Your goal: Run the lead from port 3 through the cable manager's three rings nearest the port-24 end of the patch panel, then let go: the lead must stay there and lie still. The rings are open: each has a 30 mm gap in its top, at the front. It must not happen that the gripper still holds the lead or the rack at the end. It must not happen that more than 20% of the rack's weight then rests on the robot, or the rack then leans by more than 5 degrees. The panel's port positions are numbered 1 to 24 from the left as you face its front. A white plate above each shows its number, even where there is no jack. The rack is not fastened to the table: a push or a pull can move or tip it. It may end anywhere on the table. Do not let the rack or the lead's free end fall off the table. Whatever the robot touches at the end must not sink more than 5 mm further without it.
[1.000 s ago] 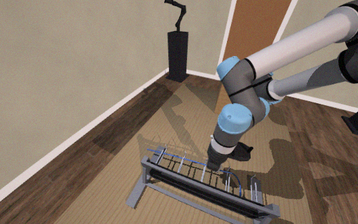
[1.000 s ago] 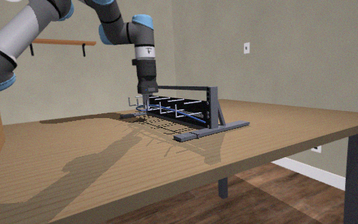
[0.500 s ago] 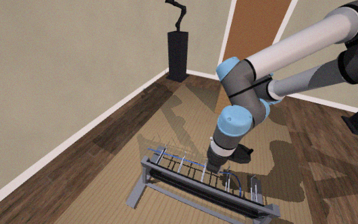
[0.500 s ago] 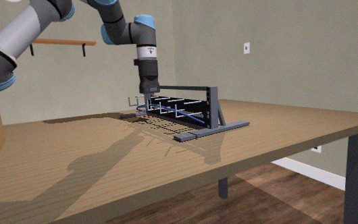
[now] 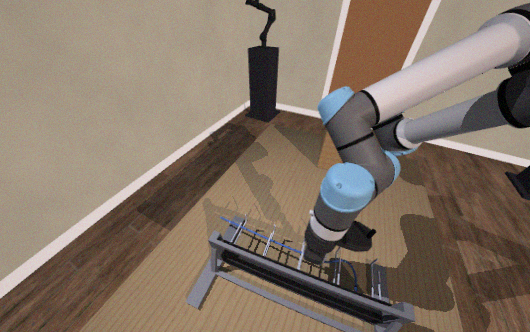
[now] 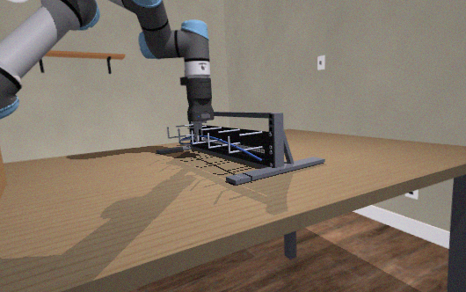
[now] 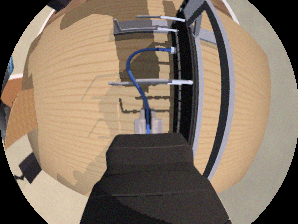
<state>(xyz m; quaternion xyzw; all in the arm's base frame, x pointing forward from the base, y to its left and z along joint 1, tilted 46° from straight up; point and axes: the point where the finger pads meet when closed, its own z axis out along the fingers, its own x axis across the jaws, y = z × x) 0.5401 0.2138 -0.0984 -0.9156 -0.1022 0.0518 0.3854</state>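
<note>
Right now my hand is 8 cm short of the grey rack, 4 cm to the left of it and 1 cm above it.
</note>
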